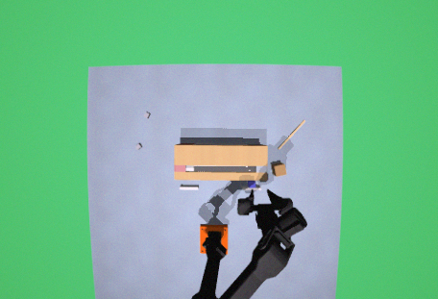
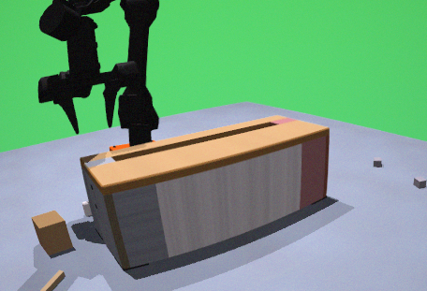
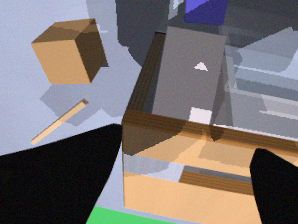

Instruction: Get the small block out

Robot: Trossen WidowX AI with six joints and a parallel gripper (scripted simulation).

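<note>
Right now the blue block is 140 mm below my gripper tip and 20 mm behind it. The rest, counted from my gripper tip: tan-topped box: 150 mm to the left, 100 mm below, 60 mm ahead; tan cube: 140 mm below, 120 mm to the right, 50 mm ahead; thin wooden stick: 220 mm ahead, 200 mm to the right, 160 mm below.
</note>
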